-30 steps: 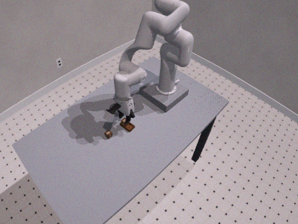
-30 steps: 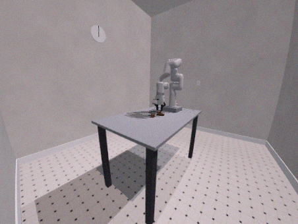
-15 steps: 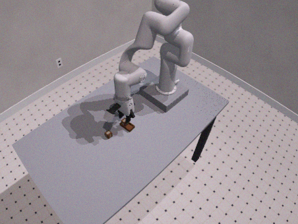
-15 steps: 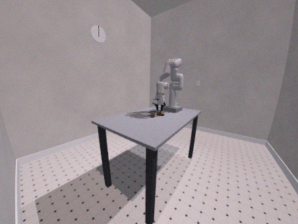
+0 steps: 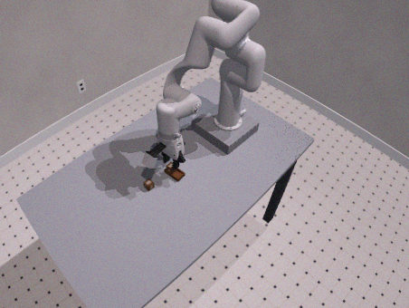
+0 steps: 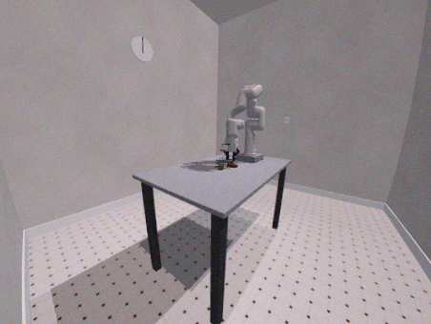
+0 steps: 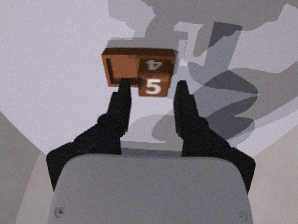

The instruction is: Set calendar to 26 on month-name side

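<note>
Right now my hand is 2 cm to the right of the brown wooden tray and 5 cm above it. Round my hand: brown cube 12 cm ahead, 1 cm to the left, 5 cm below.
</note>
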